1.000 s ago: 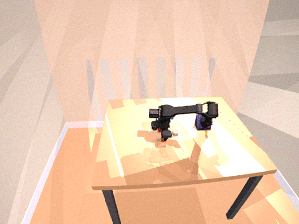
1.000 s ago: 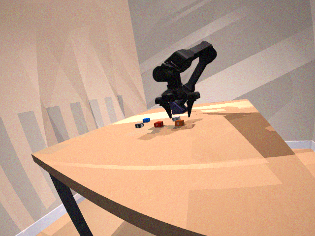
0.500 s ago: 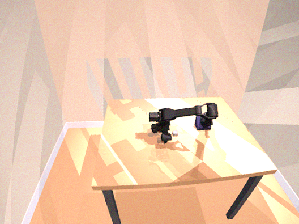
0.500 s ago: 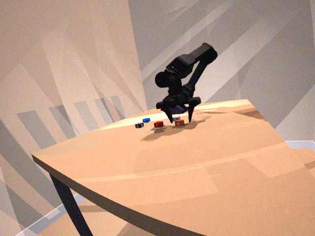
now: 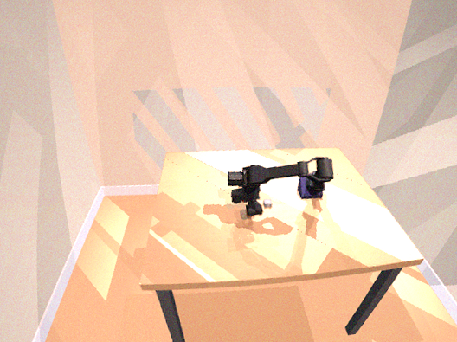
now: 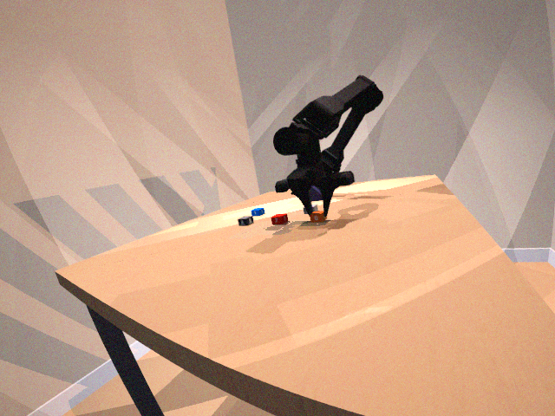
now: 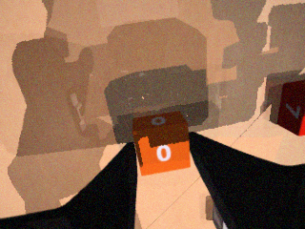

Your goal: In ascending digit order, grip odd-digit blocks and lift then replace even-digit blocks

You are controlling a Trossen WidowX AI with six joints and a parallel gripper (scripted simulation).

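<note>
The orange block is right at my gripper tip. Also, from my gripper tip: red block: 110 mm to the right, 10 mm ahead; dark block: 220 mm to the right, 20 mm ahead; grey block: 80 mm behind, 60 mm to the right.
</note>
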